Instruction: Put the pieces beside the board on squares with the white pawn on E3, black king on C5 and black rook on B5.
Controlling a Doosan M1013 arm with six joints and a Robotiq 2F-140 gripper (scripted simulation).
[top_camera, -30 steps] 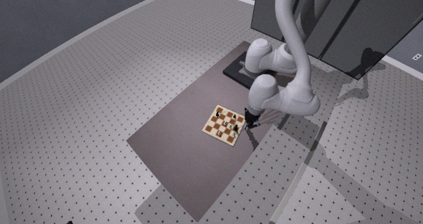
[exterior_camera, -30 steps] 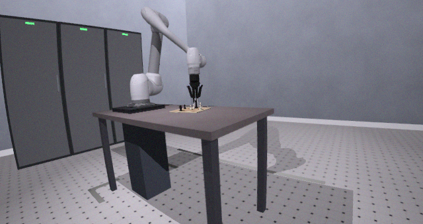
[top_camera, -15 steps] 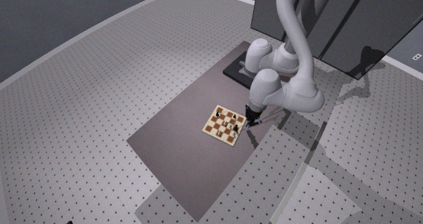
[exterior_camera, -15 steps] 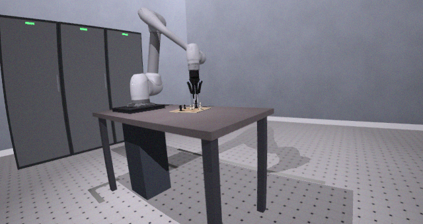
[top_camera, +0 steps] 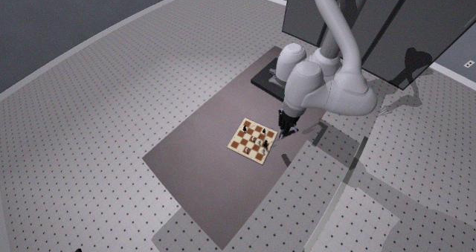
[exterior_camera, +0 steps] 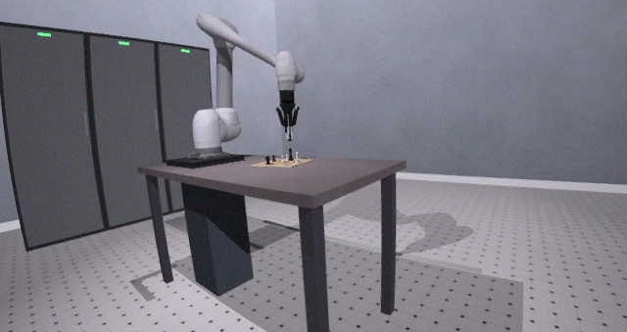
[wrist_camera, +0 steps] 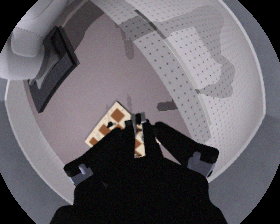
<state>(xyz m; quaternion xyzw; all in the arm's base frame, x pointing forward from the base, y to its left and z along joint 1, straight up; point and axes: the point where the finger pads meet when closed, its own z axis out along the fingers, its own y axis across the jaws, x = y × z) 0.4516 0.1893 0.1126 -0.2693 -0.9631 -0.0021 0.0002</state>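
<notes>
My gripper is now 50 mm short of the black chess piece, 60 mm to the left of it and 100 mm above it. Round my hand: chessboard (60 mm ahead, 130 mm to the right, 140 mm below).
</notes>
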